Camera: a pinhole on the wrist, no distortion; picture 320 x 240 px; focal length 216.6 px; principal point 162.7 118.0 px. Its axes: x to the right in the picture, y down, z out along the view. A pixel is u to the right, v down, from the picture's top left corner.
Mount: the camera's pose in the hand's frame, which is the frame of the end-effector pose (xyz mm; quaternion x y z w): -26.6 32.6 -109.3 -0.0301 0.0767 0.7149 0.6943
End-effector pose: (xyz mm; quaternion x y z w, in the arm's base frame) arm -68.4 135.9 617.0 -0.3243 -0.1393 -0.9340 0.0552
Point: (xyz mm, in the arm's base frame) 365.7 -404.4 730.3
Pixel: outside the picture
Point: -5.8 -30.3 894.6
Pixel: 256 32
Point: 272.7 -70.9 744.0
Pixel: 286 221
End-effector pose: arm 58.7 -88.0 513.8 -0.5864 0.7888 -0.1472 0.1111
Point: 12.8 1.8 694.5
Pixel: behind the camera
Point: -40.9 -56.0 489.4
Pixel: 282 77
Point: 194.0 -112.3 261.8
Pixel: 90 128
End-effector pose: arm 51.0 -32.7 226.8 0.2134 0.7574 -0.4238 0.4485
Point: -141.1 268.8 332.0
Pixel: behind the camera
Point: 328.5 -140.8 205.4
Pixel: 202 186
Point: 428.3 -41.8 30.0
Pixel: 305 124
